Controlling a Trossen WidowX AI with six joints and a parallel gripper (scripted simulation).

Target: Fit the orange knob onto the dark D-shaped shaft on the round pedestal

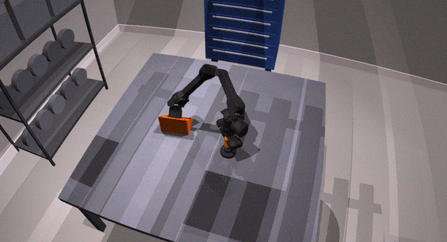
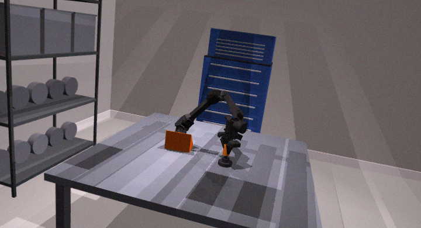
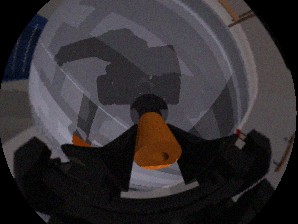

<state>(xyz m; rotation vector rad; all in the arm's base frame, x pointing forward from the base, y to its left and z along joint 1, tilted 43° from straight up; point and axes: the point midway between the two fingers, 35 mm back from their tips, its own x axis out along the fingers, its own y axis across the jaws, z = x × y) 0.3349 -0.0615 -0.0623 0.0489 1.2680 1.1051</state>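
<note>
My gripper tip is 2 cm below the orange knob. Round my gripper tip: dark round pedestal (4 cm below).
</note>
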